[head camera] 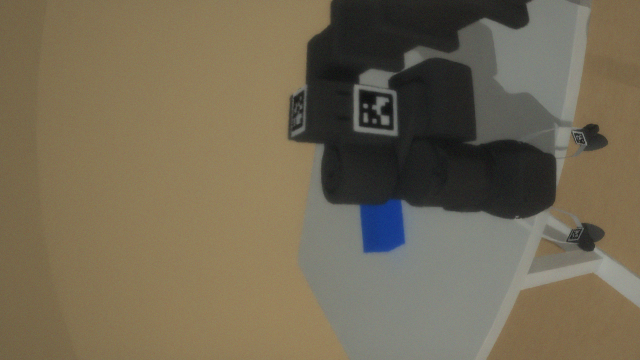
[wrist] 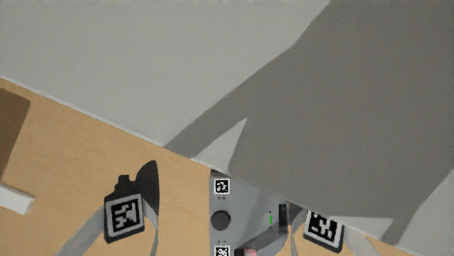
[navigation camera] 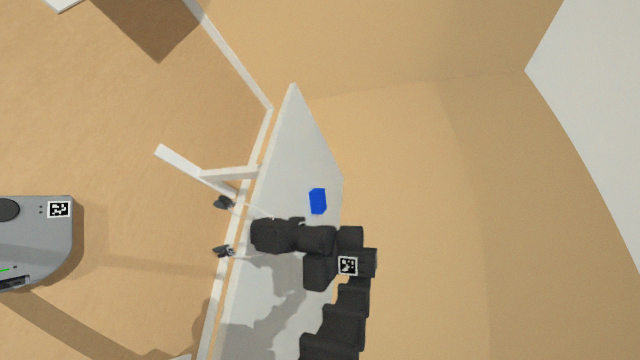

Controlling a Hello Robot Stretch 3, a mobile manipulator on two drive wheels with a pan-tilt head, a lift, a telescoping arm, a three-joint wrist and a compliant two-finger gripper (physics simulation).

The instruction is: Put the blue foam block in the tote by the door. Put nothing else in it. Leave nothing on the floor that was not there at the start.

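Places are measured from the robot's base along level axes (x ahead, y left, z up), in millimetres.
Pixels of known places: gripper, fingertip midpoint: [head camera: 599, 188] [wrist: 224, 183] [navigation camera: 216, 225]; robot's base, origin of the base link: [wrist: 222, 205] [navigation camera: 2, 208].
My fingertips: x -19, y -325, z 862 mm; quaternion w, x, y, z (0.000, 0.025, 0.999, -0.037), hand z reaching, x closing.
Ahead of a thing's pixels: the offset from my fingertips to its top centre. "pt": to the spot under its first point. Level surfaces: height alone.
The blue foam block @[390 mm right, 43 mm ahead, 133 mm up] [head camera: 382, 227] [navigation camera: 318, 201] lies on the pale grey table @[88 mm up] [head camera: 425, 310] [navigation camera: 295, 140] [wrist: 100, 60]. In the head view my wrist hides one end of it. The block does not show in the wrist view. My gripper [head camera: 592, 186] [navigation camera: 223, 226] [wrist: 224, 183] is open and empty. Its fingers point back towards my base, past the table's near long edge, while the wrist is over the table beside the block. In the wrist view the table edge hides part of one finger. The tote and the door cannot be made out in these views.
My base [navigation camera: 37, 240] [wrist: 250, 220] stands on the tan floor on the near side of the table. White table legs and bars @[pt 486 mm right, 197 mm ahead, 557 mm down] [head camera: 560, 268] [navigation camera: 227, 172] stick out below the near edge. My arm [navigation camera: 345, 320] reaches over the table. A large pale surface @[1575 mm up] [navigation camera: 600, 90] is at the right of the navigation view.
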